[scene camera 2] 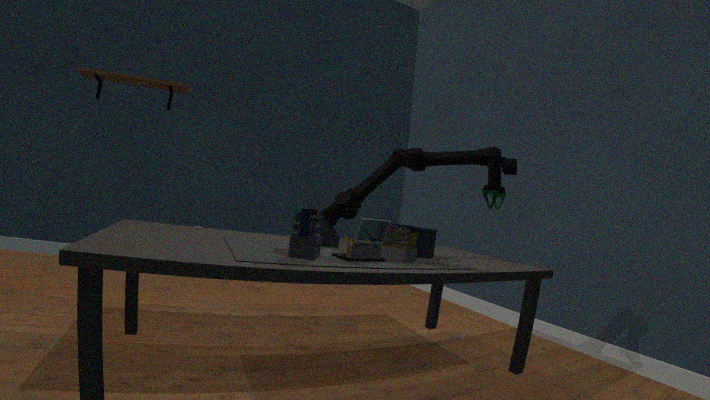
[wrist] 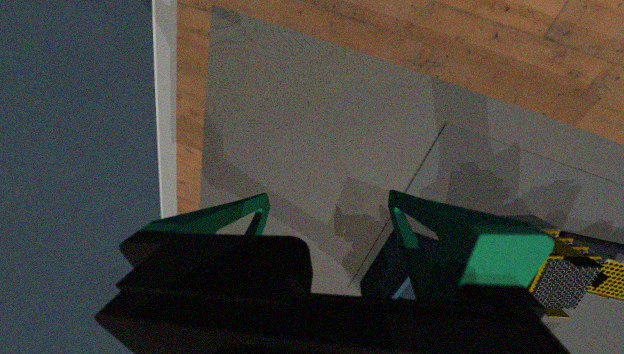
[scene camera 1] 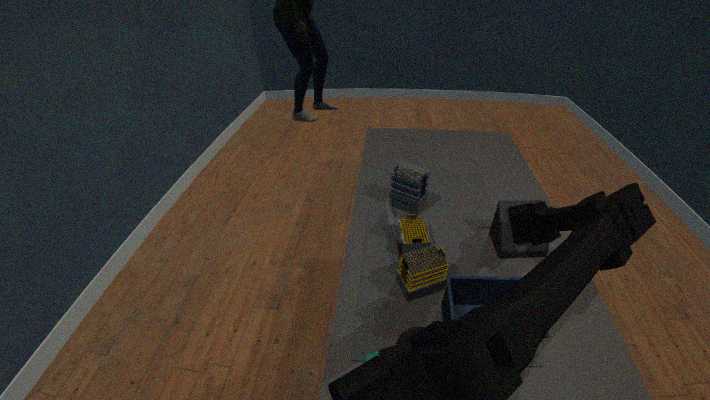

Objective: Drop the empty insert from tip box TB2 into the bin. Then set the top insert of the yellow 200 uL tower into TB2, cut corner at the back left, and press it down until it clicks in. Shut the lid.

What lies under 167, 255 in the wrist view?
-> My gripper.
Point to a blue-grey tip tower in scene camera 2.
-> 307, 225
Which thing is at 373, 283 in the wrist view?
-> A dark blue bin.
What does the blue-grey tip tower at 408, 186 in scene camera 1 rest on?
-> A grey mat.
